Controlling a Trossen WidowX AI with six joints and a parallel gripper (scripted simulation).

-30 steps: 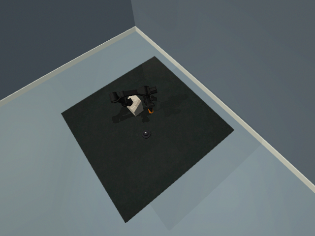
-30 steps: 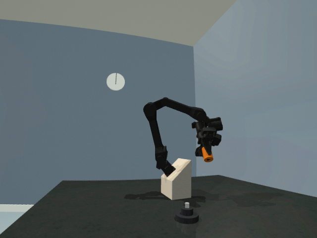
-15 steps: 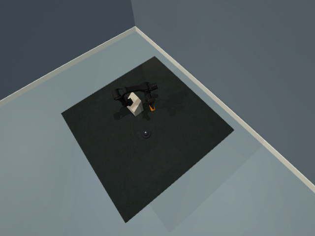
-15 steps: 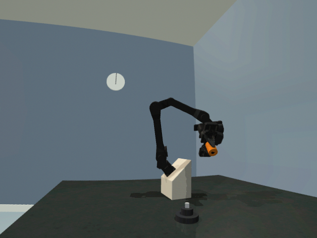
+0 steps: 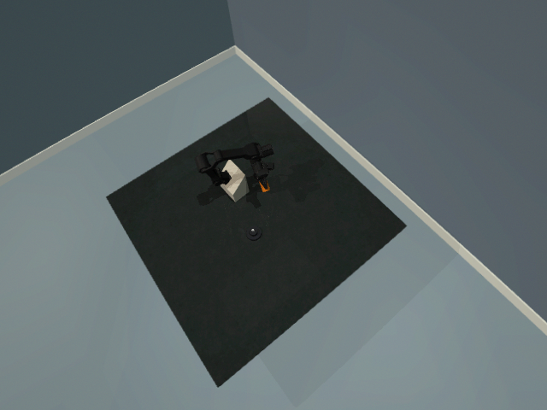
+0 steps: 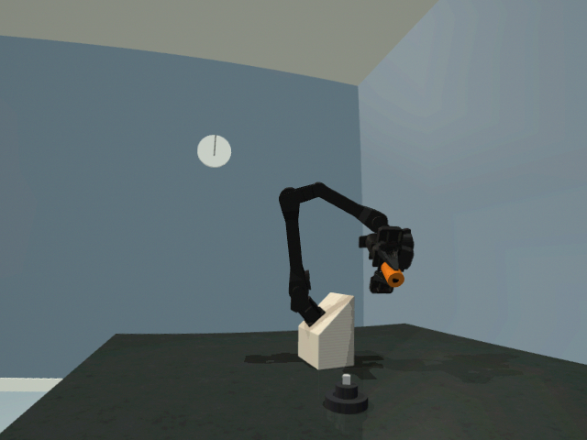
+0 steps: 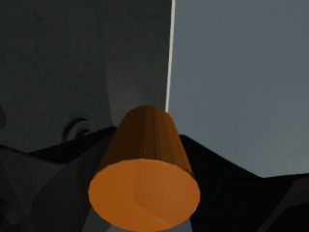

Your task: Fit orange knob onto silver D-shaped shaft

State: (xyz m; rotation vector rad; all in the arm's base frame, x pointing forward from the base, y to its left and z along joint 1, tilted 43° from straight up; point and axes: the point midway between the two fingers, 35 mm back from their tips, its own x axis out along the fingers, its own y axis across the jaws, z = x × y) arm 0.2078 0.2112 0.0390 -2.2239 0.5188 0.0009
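The orange knob lies 30 mm behind my gripper tip and 20 mm above it. From my gripper tip the other things lie so: round black pedestal (220 mm below, 150 mm to the right, 80 mm ahead).
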